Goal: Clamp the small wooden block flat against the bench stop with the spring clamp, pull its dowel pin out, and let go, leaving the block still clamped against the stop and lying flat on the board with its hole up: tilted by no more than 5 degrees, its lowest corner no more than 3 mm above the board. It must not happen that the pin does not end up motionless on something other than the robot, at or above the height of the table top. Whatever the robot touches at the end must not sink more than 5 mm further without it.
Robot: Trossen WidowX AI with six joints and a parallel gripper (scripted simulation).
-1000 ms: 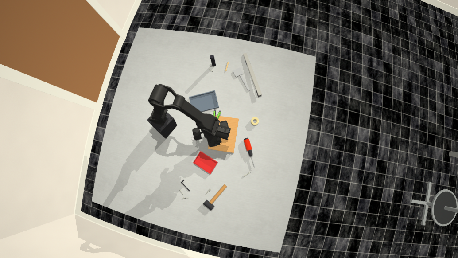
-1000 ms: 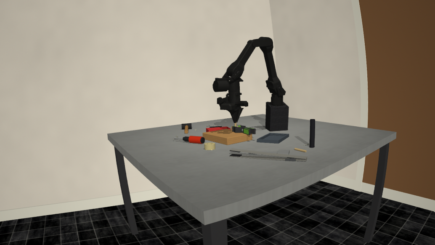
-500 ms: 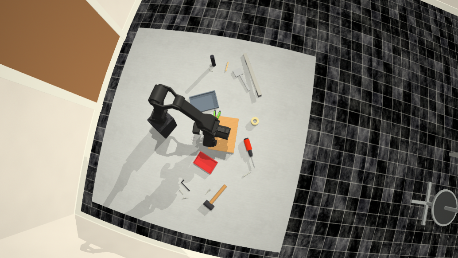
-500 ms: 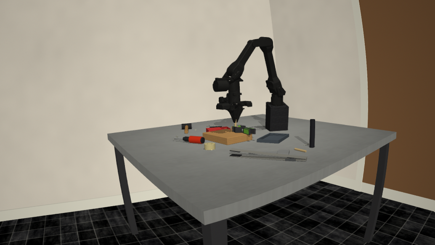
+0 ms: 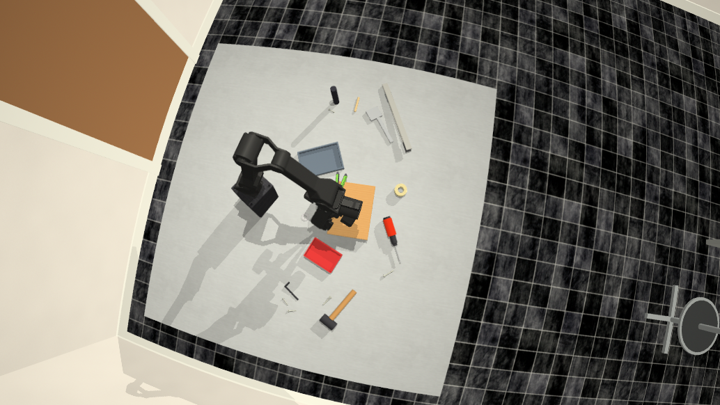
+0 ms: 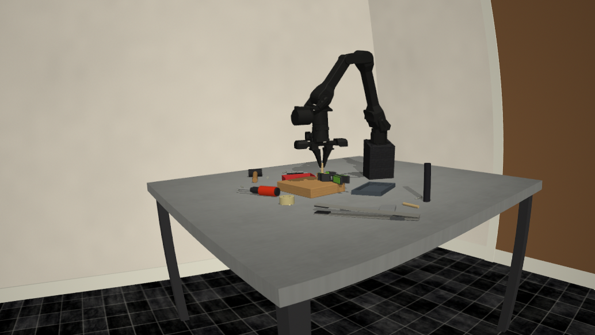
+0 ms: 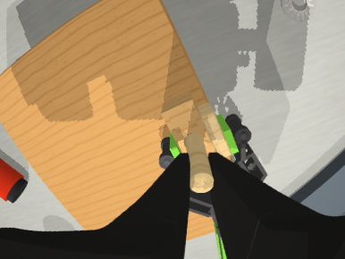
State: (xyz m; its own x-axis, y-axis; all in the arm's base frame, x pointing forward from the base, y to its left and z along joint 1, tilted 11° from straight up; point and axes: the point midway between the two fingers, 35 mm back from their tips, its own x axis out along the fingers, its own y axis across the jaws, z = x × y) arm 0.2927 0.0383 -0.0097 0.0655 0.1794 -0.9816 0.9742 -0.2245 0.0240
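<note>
Right now my hand is 4 cm above the dowel pin. From my hand the other things lie so: small wooden block: 7 cm below; wooden board: 6 cm ahead, 2 cm to the left, 10 cm below; wooden stop: 1 cm behind, 7 cm below.
</note>
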